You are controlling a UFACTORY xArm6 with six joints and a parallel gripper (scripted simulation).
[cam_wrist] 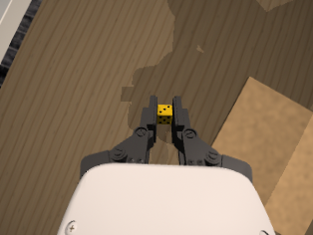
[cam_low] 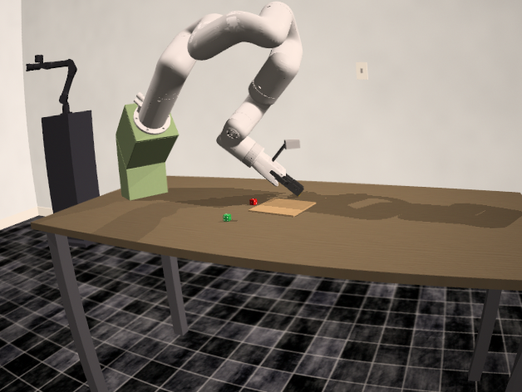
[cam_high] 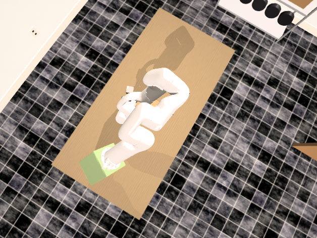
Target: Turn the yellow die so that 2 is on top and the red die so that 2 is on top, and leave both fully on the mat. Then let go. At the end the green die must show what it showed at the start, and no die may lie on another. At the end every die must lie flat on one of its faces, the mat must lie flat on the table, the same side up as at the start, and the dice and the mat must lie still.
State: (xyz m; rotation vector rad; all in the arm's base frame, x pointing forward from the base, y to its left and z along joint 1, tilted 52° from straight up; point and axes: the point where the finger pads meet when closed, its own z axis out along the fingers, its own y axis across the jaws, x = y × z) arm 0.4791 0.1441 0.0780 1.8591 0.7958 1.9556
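Now: the red die 110 mm behind my hand, 110 mm to the right of it and 20 mm below it. Round my hand: green die: 130 mm behind, 270 mm to the right, 20 mm below; then tan mat: 10 mm behind, 130 mm to the right, 20 mm below; then yellow die: 10 mm ahead, 20 mm below.
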